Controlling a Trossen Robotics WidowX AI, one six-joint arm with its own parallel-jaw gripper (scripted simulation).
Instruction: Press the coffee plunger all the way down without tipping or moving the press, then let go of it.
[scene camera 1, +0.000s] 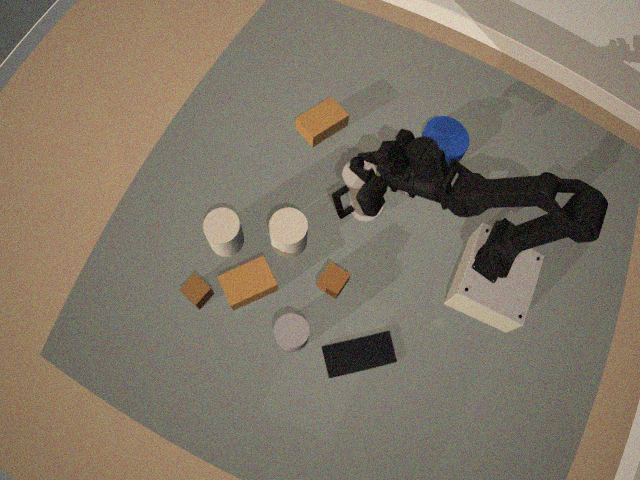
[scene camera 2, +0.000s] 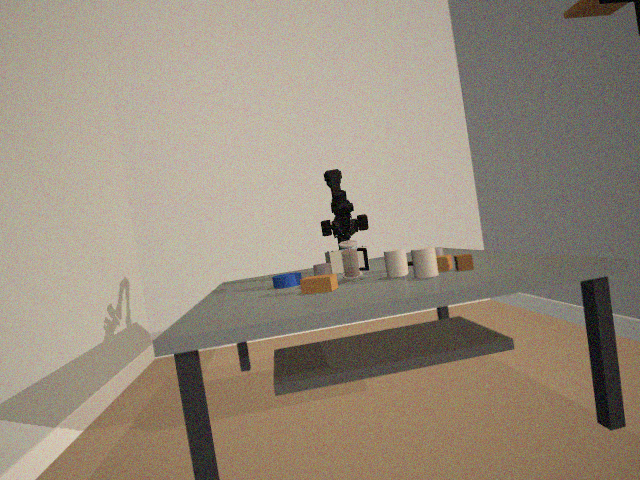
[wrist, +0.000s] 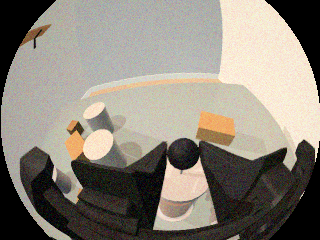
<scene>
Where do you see the gripper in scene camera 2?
347, 235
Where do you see a coffee press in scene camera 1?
353, 183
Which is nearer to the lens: the coffee press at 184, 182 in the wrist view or the orange block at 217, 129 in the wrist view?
The coffee press.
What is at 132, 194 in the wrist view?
The gripper.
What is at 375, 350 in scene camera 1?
A black slab.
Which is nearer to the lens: the grey cylinder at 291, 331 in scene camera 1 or the orange block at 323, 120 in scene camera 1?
The grey cylinder.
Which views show the gripper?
Scene camera 1, scene camera 2 and the wrist view: all of them.
</scene>
